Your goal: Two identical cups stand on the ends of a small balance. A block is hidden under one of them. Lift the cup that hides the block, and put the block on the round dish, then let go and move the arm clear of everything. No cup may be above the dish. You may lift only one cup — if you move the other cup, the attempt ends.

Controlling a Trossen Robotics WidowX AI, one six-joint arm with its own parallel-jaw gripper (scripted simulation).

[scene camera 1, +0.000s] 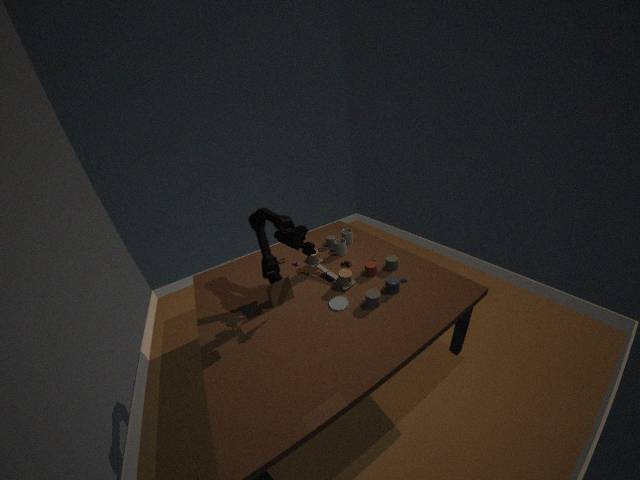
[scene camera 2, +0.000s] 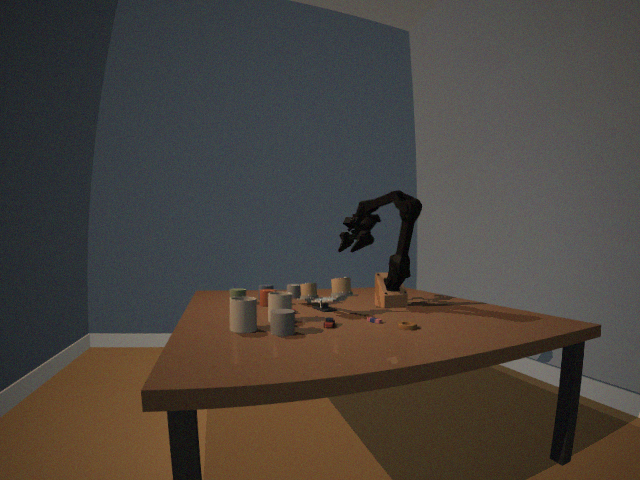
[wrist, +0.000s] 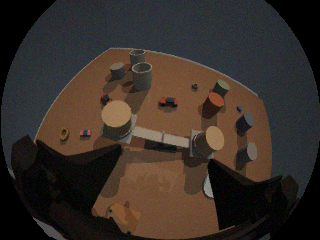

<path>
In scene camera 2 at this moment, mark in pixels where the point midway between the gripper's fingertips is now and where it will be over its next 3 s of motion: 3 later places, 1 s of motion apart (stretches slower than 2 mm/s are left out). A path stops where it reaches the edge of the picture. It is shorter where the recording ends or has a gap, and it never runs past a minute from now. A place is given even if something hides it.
My gripper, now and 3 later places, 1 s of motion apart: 344,251; 325,261; 308,277; 308,288
</path>
